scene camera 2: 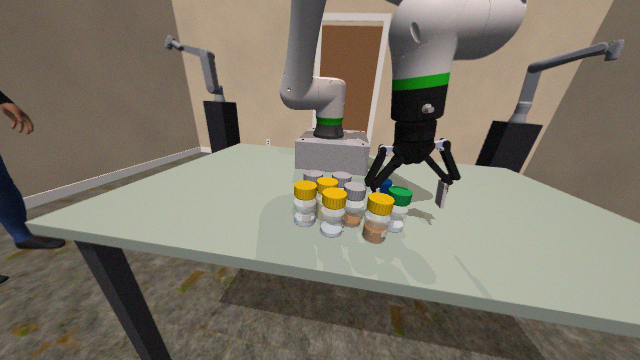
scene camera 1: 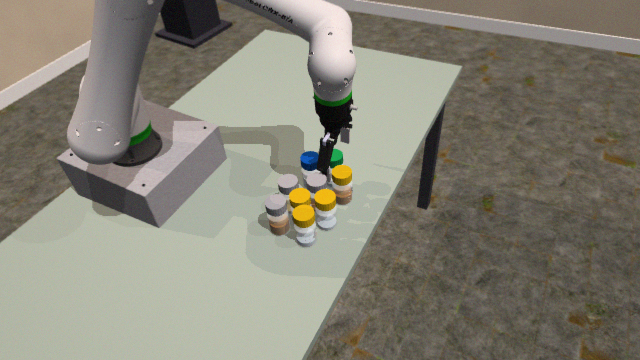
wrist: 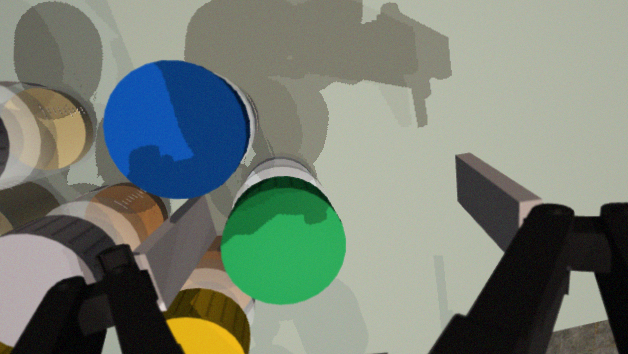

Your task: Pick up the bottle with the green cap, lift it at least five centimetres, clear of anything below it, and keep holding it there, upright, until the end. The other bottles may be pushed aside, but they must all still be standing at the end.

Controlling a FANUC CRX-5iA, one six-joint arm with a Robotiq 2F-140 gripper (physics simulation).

Path:
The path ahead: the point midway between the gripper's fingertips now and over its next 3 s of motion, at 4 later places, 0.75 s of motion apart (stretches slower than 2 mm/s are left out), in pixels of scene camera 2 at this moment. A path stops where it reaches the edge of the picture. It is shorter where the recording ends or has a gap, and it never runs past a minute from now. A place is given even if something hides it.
My gripper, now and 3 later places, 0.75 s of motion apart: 407, 207; 406, 211; 406, 213; 408, 196

